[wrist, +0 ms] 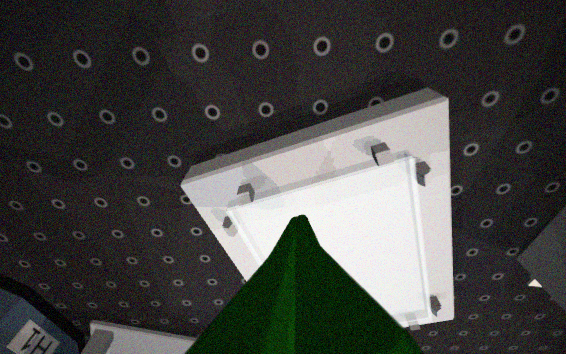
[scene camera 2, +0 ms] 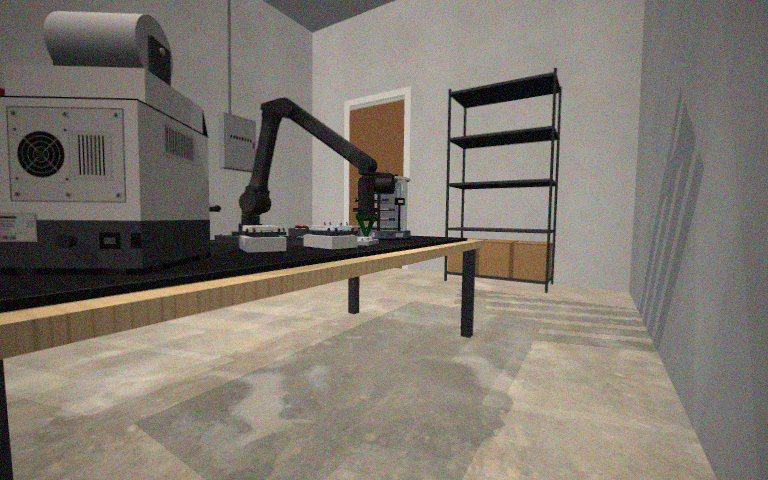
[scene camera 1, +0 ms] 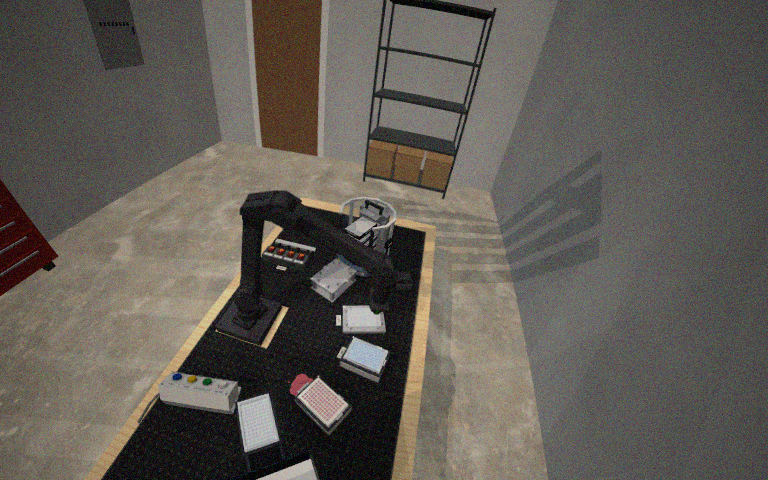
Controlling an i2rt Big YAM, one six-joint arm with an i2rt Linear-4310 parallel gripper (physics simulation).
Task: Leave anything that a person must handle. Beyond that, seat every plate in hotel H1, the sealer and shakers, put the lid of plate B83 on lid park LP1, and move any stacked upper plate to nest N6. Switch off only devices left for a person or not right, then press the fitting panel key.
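Frame: origin at the arm's base, x ahead, y left, z up, level; millimetres.
Seen in the pictures: gripper, fingertip midpoint: (wrist: 301, 225) (scene camera 2: 366, 235) (scene camera 1: 376, 313); arm's base, origin of the base link: (scene camera 1: 250, 314).
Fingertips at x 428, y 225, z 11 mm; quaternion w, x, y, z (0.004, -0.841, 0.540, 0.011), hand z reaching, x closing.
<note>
Pixels of each thing's top centre, then the offset from my fingertips to it. "*": a spot on its surface instead.
- Hotel H1, middle of its top: (scene camera 1: 369, 208) (scene camera 2: 384, 174) 181 mm back, 289 mm left, 263 mm up
- blue-welled plate, middle of its top: (scene camera 2: 330, 225) (scene camera 1: 366, 353) 37 mm ahead, 194 mm right, 39 mm up
- red-welled plate, middle of its top: (scene camera 2: 261, 225) (scene camera 1: 322, 400) 17 mm back, 391 mm right, 39 mm up
- white plate, middle of its top: (scene camera 1: 256, 420) 131 mm back, 533 mm right, 104 mm up
- panel, middle of its top: (scene camera 1: 194, 385) 369 mm back, 539 mm right, 54 mm up
- clear box-like device, middle of its top: (scene camera 1: 334, 272) (scene camera 2: 342, 222) 228 mm back, 82 mm left, 46 mm up
- red pad, surface spot: (scene camera 1: 300, 384) * 120 mm back, 358 mm right, 30 mm down
- large white device, surface spot: (scene camera 2: 96, 158) * 180 mm ahead, 766 mm right, 152 mm up
My gripper (scene camera 1: 377, 310) (scene camera 2: 365, 230) (wrist: 301, 225) has green fingertips, shut and empty. It points down over a flat white lid or plate (scene camera 1: 361, 316) (wrist: 360, 215) inside the corner pins of a low white stand (scene camera 1: 363, 330) (wrist: 320, 145); whether the tips touch it I cannot tell. Hotel H1 (scene camera 2: 391, 206) stands at the far end; its blue base with the H1 label (wrist: 33, 342) shows in the wrist view. A blue-welled plate (scene camera 1: 365, 354), a red-welled plate (scene camera 1: 323, 401) and a white plate (scene camera 1: 258, 421) sit on nests. The panel (scene camera 1: 198, 394) has blue, yellow, green and white keys.
A row of red-lit switches (scene camera 1: 287, 254) lies behind the arm's base. A clear box-like device (scene camera 1: 333, 279) stands between hotel and stand. A red pad (scene camera 1: 300, 384) touches the red-welled plate's nest. A large white device (scene camera 2: 96, 158) stands at the near end. A shelf rack (scene camera 2: 553, 181) stands beyond.
</note>
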